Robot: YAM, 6 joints.
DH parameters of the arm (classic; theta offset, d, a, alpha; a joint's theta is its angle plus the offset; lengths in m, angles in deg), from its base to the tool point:
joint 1: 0 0.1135 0.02 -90
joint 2: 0 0 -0.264 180
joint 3: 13.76 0 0.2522 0
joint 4: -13.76 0 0.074 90
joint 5: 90 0 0 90
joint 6: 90 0.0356 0 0
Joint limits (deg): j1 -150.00..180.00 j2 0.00..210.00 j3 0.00..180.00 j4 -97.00..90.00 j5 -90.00..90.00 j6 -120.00..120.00
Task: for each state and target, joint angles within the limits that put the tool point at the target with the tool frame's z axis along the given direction. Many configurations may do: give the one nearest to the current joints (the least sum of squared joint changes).
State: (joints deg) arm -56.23 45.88 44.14 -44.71 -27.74 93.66
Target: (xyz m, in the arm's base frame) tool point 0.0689 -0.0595 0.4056 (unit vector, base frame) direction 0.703 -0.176 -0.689
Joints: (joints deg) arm -50.51 47.71 78.79 -80.85 -25.51 93.66
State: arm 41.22 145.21 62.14 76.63 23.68 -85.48
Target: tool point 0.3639 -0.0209 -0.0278 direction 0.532 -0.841 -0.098
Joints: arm 1.50 151.13 52.20 88.05 58.73 -85.48
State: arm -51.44 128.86 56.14 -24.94 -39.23 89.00
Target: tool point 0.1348 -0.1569 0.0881 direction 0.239 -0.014 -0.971
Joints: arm -51.08 88.72 28.84 -20.71 -10.20 89.00
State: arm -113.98 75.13 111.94 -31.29 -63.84 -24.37
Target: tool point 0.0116 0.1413 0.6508 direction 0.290 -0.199 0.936
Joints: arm -90.49 42.85 116.83 4.16 -16.96 -24.37
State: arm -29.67 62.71 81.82 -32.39 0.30 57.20
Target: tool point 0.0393 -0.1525 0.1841 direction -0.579 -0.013 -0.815
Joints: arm -68.49 72.85 40.41 -71.36 32.93 57.20
